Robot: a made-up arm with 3 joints. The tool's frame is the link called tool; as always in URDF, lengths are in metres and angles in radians. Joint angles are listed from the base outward. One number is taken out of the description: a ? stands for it. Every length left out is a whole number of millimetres.
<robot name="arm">
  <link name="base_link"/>
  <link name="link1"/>
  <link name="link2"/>
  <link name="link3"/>
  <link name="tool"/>
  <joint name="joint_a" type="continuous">
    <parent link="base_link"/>
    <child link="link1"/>
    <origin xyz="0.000 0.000 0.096" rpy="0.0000 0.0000 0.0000"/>
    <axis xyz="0 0 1"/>
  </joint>
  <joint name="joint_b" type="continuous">
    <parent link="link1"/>
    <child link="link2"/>
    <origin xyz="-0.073 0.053 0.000" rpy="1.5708 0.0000 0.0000"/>
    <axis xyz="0 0 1"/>
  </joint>
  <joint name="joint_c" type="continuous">
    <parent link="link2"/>
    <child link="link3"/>
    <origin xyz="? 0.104 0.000" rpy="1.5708 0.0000 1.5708"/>
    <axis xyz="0 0 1"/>
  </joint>
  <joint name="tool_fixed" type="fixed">
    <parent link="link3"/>
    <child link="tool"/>
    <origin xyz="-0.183 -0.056 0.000" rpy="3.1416 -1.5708 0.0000"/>
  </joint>
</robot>
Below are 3 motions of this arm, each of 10 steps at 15 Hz.
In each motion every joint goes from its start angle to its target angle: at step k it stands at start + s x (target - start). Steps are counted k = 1, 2, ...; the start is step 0. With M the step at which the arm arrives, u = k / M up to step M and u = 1 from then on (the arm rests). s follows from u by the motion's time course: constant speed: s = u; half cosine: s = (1 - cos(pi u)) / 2; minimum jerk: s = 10 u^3 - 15 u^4 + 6 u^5.
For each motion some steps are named. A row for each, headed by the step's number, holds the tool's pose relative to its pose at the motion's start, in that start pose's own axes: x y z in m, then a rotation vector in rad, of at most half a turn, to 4 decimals.
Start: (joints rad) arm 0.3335 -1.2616 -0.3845
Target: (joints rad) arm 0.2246 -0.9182 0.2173
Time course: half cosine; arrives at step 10
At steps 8, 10:
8: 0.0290 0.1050 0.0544 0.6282 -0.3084 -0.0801
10: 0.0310 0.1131 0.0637 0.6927 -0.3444 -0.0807

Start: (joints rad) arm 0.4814 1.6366 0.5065
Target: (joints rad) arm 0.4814 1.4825 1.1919
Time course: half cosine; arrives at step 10
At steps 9, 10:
9: 0.0137 0.1068 0.0839 0.6673 0.1021 -0.1141
10: 0.0145 0.1087 0.0867 0.6840 0.1038 -0.1180

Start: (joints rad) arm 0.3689 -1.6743 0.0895
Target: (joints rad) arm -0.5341 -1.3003 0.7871
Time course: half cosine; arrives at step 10
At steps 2, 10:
2: 0.0012 0.0240 0.0125 0.1525 -0.0345 0.0117
10: -0.0209 0.0988 0.2534 1.5943 -0.3744 0.0853

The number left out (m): -0.081
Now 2 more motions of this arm.
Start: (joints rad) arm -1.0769 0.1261 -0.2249
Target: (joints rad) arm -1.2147 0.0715 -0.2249
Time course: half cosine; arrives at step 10
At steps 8, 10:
8: 0.0052 0.0167 0.0068 -0.0126 0.0757 -0.1099
10: 0.0059 0.0184 0.0075 -0.0136 0.0837 -0.1215

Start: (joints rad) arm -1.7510 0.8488 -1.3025
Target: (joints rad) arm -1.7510 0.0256 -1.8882
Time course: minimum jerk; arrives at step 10
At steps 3, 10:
3: 0.0031 -0.0280 -0.0017 -0.0954 0.0294 0.1310
10: 0.1051 -0.1345 0.0061 -0.5519 -0.0205 0.8343

